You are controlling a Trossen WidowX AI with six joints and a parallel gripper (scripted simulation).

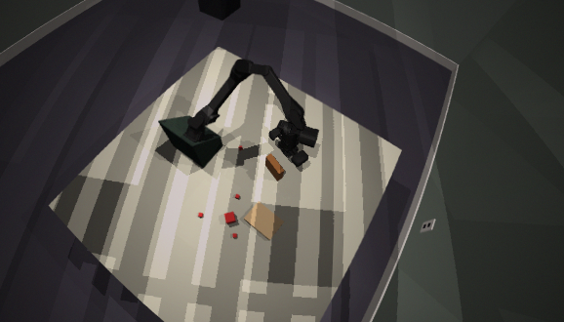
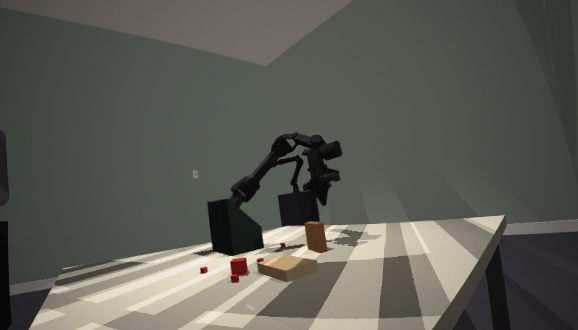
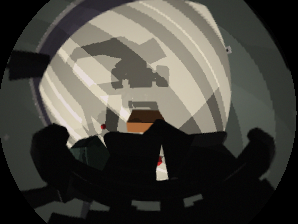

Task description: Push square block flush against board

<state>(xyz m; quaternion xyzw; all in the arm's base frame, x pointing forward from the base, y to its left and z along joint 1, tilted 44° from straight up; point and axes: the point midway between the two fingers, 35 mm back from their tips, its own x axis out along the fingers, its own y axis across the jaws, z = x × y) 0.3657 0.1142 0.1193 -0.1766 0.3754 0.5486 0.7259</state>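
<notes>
The square block is 100 mm below my gripper tip, 40 mm to the right of it and 30 mm behind it. The rest, counted from my gripper tip: red cube (330 mm to the right, 130 mm below, 70 mm behind); board (260 mm to the right, 140 mm below, 60 mm ahead).
</notes>
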